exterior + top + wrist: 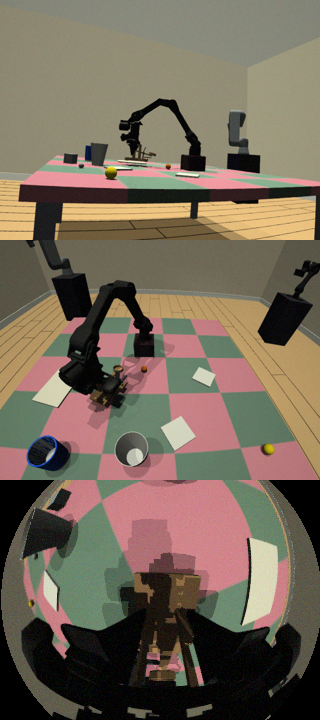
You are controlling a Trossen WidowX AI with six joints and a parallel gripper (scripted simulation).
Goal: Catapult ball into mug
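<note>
Now: the orange ball 210 mm behind my gripper tip, 130 mm to the left of it and 50 mm below it. From my gripper tip the other things lie so: blue mug (270 mm ahead, 70 mm to the right, 30 mm below); then grey cup (200 mm to the left, 200 mm ahead, 30 mm below); then wooden catapult (70 mm behind, 30 mm to the left, 20 mm above).
</note>
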